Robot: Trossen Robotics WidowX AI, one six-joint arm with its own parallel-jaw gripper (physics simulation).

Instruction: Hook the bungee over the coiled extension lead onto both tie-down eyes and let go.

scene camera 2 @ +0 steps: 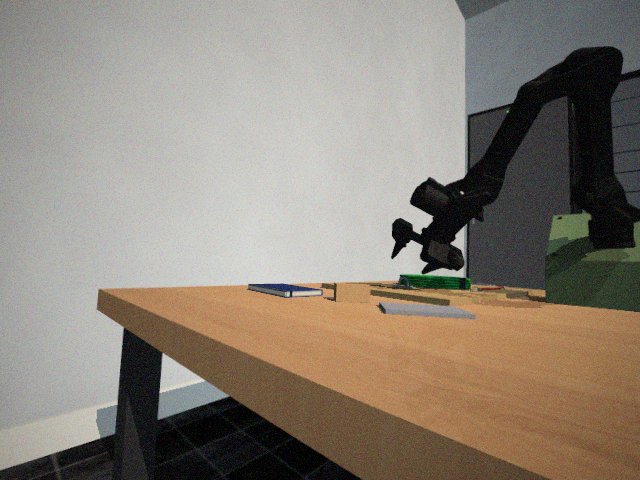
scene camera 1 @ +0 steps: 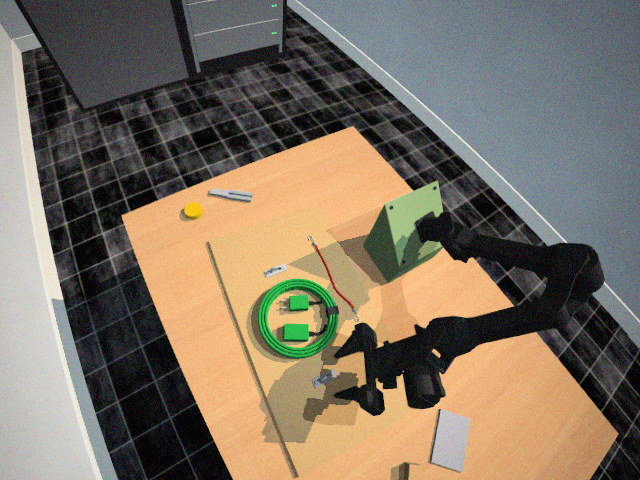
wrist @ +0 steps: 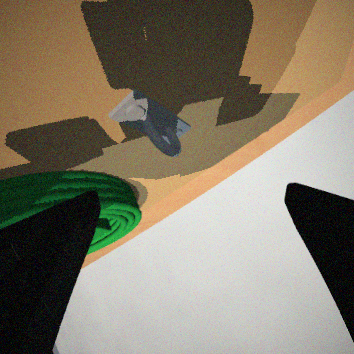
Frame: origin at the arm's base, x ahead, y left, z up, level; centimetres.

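Where they show: gripper, fingertip midpoint: (scene camera 2: pixel 407 265) (scene camera 1: pixel 334 375) (wrist: pixel 193 196); arm's base, link origin: (scene camera 2: pixel 612 238) (scene camera 1: pixel 426 227).
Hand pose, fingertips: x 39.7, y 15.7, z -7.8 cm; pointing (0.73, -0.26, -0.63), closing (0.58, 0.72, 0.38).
Things, the pixels of their centre, and the offset from my fingertips.
- red bungee, body centre: (scene camera 1: pixel 333 275) (scene camera 2: pixel 492 288) dx -15.7, dy -20.9, dz -5.2 cm
- green coiled extension lead, body centre: (wrist: pixel 43 238) (scene camera 1: pixel 298 316) (scene camera 2: pixel 434 280) dx -1.2, dy -16.2, dz -4.1 cm
- nearer eye, body centre: (wrist: pixel 163 136) (scene camera 1: pixel 325 377) (scene camera 2: pixel 403 281) dx +1.2, dy -0.7, dz -4.3 cm
- grey slab, body centre: (scene camera 2: pixel 422 309) (scene camera 1: pixel 451 439) dx -15.6, dy +28.3, dz -6.5 cm
- small wooden block, body centre: (scene camera 2: pixel 351 292) dx -2.5, dy +28.0, dz -5.3 cm
- blue book, body centre: (scene camera 2: pixel 283 289) dx +12.8, dy +30.3, dz -6.2 cm
- yellow disc, body centre: (scene camera 1: pixel 193 210) dx +8.2, dy -59.6, dz -5.9 cm
- grey tool, body centre: (scene camera 1: pixel 231 194) dx -4.1, dy -59.8, dz -6.2 cm
A red bungee (scene camera 1: pixel 336 288) (scene camera 2: pixel 490 288) with a metal hook at each end lies on the thin wooden board (scene camera 1: pixel 248 248) (scene camera 2: pixel 408 296), beside the coil and hooked on neither eye. The green coiled extension lead (scene camera 1: pixel 264 317) (scene camera 2: pixel 436 281) (wrist: pixel 30 190) lies between the two tie-down eyes. One eye (scene camera 1: pixel 275 270) is beyond the coil in the first scene view. The nearer eye (scene camera 1: pixel 324 378) (wrist: pixel 160 125) is partly shaded. My gripper (scene camera 1: pixel 336 376) (scene camera 2: pixel 409 264) (wrist: pixel 193 196) is open and empty, tilted, above the board near this eye, clear of the surface.
A green bracket (scene camera 1: pixel 413 227) (scene camera 2: pixel 573 289) stands by the arm's base. A grey slab (scene camera 1: pixel 449 441) (scene camera 2: pixel 426 310), a small wooden block (scene camera 2: pixel 351 292) and a blue book (scene camera 2: pixel 281 289) lie on the table. A yellow disc (scene camera 1: pixel 193 210) and grey tool (scene camera 1: pixel 231 195) lie at the far end.
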